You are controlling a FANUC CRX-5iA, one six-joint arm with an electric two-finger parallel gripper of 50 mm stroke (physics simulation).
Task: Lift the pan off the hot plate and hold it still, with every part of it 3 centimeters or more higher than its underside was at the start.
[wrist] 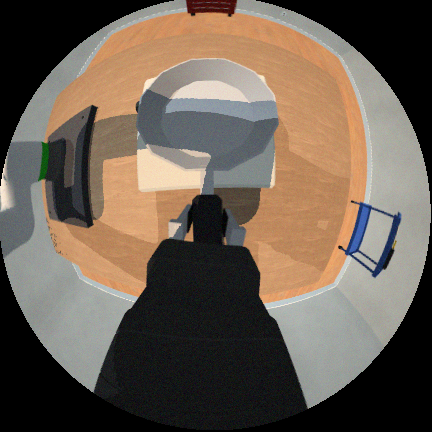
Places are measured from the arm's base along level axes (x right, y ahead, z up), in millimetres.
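Pixels of known places: gripper, fingertip midpoint: (207, 214); arm's base, link origin: (55, 160).
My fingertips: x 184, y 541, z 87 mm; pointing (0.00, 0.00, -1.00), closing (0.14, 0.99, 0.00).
Note:
Ahead of a thing's pixels: the offset from my fingertips to its top centre. "spot": to the spot under its first point. Level surfaces: height alone.
A grey round pan (215, 120) is in the upper middle of the wrist view, over the cream, square hot plate @(spot: dy -58, dx -50, dz -51 mm) (170, 175). Its black handle @(spot: dy +1, dx -2, dz +12 mm) (207, 215) points down the view towards my gripper. My gripper (207, 214) is shut on the pan's handle, with one finger on each side of it. The pan looks level. Whether its underside touches the hot plate cannot be told from this view. The pan hides much of the hot plate.
The wooden table top @(dz -113 mm) (320, 130) lies around the hot plate. The robot's dark base plate (75, 165) stands at the left. A blue cart-like frame (358, 228) is beyond the table's right edge. A dark red object (211, 6) is beyond the far edge.

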